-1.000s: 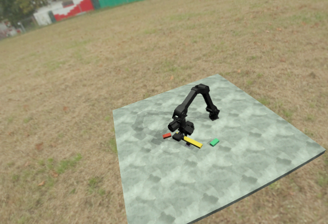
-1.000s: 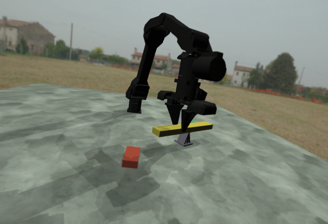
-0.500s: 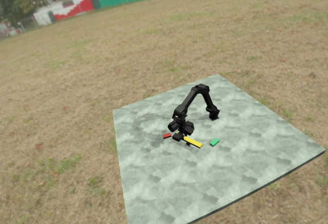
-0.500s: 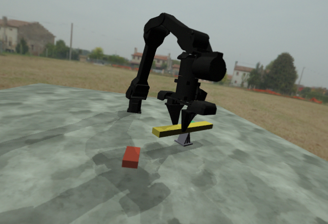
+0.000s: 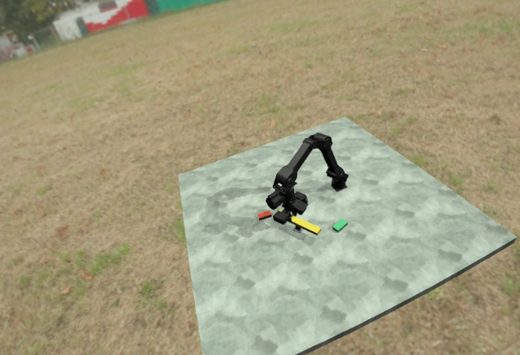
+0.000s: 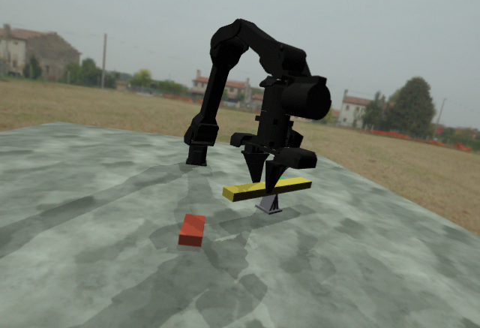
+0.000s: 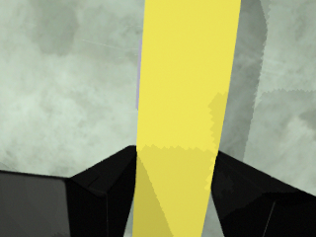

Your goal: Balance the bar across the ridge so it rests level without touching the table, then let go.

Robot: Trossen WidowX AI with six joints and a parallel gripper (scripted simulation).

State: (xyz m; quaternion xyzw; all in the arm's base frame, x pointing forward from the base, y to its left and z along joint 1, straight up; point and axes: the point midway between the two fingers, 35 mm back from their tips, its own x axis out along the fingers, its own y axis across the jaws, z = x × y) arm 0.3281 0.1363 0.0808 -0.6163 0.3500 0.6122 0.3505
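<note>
My gripper tip is 10 mm past the bar and 30 mm to the right of it. Round my gripper tip: green block 190 mm behind, 110 mm to the left, 40 mm below; red block 100 mm ahead, 130 mm to the right, 40 mm below.
</note>
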